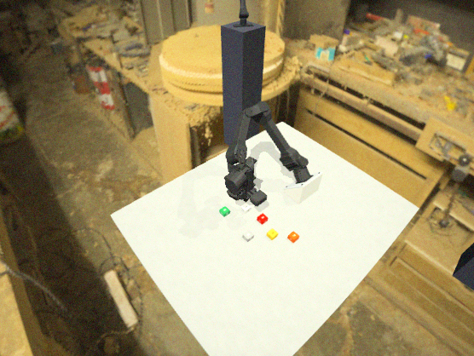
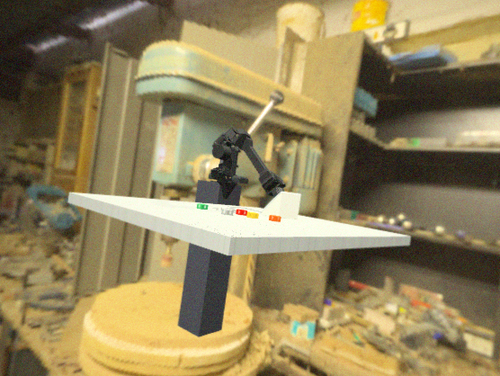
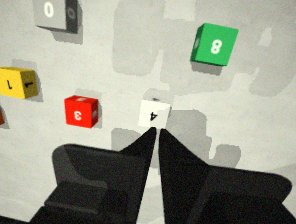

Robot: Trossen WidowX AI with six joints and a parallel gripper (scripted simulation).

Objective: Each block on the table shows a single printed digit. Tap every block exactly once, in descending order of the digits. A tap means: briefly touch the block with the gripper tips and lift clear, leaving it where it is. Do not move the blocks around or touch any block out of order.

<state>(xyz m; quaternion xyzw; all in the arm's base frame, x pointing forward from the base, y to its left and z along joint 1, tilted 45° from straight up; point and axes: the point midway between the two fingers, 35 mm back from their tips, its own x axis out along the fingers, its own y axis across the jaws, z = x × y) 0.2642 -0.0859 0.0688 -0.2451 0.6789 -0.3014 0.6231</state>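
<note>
My gripper tip is now 4 cm above the white block. The rest, counted from my gripper tip: green block 8 cm ahead, 5 cm to the right, 4 cm below; then red block 1 cm behind, 9 cm to the left, 4 cm below; then grey block 10 cm ahead, 11 cm to the left, 4 cm below.
</note>
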